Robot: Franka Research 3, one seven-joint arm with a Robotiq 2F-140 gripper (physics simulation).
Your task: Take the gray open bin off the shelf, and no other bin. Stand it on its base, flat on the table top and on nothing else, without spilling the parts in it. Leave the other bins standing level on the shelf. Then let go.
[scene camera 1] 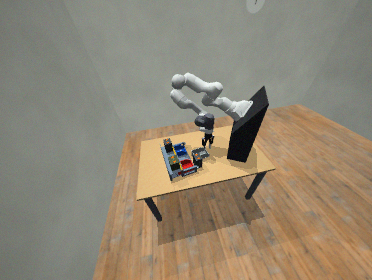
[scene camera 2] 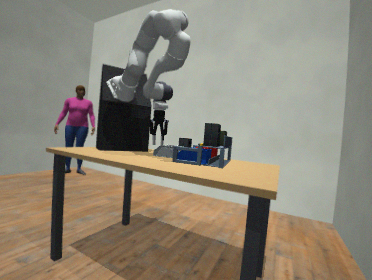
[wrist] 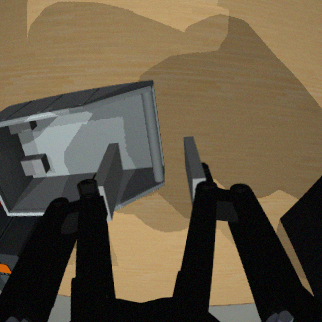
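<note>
The gray open bin point(scene camera 1: 200, 152) point(scene camera 2: 165, 151) point(wrist: 153, 135) is upright beside the shelf's open side, low at the table top point(scene camera 1: 149, 176) point(scene camera 2: 100, 154) point(wrist: 200, 270). Whether its far end is clear of the shelf is hard to tell. A small gray part point(wrist: 34, 166) lies inside it. The shelf point(scene camera 1: 166, 162) point(scene camera 2: 200, 155) holds a blue bin point(scene camera 1: 180, 148) point(scene camera 2: 187, 155) and a red bin point(scene camera 1: 186, 164) point(scene camera 2: 212, 151). My gripper point(scene camera 1: 207, 146) point(scene camera 2: 158, 143) point(wrist: 151, 154) is partly open and empty, pointing down; in the wrist view one finger overlaps the bin's inside, the other is beyond its end wall.
A dark box point(scene camera 1: 198, 159) point(scene camera 2: 185, 142) stands close beside the gray bin. More dark boxes point(scene camera 1: 168, 145) point(scene camera 2: 212, 134) stand at the shelf. A tall black panel point(scene camera 1: 247, 132) point(scene camera 2: 120, 122) rises at the arm's base. A person point(scene camera 2: 77, 112) stands beyond the table.
</note>
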